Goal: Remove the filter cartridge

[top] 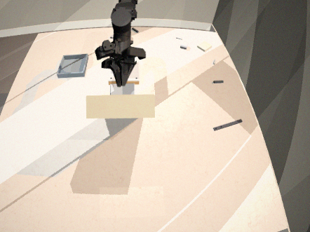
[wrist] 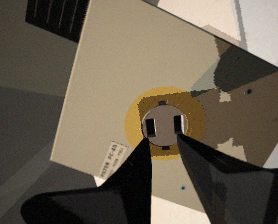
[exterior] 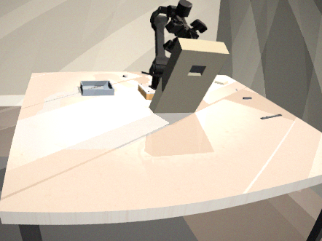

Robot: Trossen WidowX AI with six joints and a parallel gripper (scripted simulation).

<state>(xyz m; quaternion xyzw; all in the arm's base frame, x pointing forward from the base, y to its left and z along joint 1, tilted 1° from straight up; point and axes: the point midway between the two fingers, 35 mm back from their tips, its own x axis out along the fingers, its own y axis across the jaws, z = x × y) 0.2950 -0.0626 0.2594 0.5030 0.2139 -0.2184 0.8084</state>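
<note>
Now: the round filter cartridge 30 mm ahead of my gripper tip, 10 mm to the right of it and 30 mm below it. The rest, counted from my gripper tip: service panel 10 mm behind, 110 mm below; then blue-grey tray 430 mm behind, 210 mm to the right, 260 mm below.
</note>
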